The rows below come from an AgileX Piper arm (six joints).
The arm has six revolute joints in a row. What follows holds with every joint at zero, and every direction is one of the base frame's.
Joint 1 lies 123 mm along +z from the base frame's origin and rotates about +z.
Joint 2 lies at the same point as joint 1 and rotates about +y.
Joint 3 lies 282.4 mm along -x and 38.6 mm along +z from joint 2 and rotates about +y.
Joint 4 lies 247.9 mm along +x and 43.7 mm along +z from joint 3 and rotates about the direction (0.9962, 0, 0.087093).
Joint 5 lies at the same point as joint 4 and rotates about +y.
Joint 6 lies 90.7 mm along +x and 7.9 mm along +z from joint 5 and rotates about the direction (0.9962, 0, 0.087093).
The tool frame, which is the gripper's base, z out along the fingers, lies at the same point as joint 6; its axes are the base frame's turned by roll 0, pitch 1.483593 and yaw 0 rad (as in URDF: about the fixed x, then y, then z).
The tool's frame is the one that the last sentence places.
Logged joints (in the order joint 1, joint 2, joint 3, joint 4, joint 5, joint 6), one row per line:
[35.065 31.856 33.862 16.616 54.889 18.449]
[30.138 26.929 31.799 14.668 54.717 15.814]
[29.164 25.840 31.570 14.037 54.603 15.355]
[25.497 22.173 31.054 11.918 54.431 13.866]
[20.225 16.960 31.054 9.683 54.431 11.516]
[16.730 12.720 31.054 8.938 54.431 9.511]
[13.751 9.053 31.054 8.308 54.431 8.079]
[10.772 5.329 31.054 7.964 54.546 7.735]
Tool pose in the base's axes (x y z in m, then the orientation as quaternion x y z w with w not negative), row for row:
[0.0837 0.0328 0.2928 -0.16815 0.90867 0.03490 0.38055]
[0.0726 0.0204 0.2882 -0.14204 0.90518 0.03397 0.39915]
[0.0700 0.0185 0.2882 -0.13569 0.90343 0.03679 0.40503]
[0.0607 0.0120 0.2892 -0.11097 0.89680 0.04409 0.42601]
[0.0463 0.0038 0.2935 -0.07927 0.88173 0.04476 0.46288]
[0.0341 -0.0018 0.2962 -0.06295 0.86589 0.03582 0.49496]
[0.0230 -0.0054 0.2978 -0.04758 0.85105 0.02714 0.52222]
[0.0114 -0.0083 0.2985 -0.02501 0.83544 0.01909 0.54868]
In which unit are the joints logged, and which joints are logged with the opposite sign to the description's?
The joints are logged in degrees. Opposite sign: joint 3, joint 4.
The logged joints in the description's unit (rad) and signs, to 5 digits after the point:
[0.61200 0.55599 -0.59100 -0.29000 0.95799 0.32200]
[0.52601 0.47000 -0.55500 -0.25600 0.95499 0.27601]
[0.50901 0.45099 -0.55100 -0.24499 0.95300 0.26800]
[0.44501 0.38699 -0.54199 -0.20801 0.95000 0.24201]
[0.35299 0.29601 -0.54199 -0.16900 0.95000 0.20099]
[0.29199 0.22201 -0.54199 -0.15600 0.95000 0.16600]
[0.24000 0.15800 -0.54199 -0.14500 0.95000 0.14101]
[0.18801 0.09301 -0.54199 -0.13900 0.95201 0.13500]

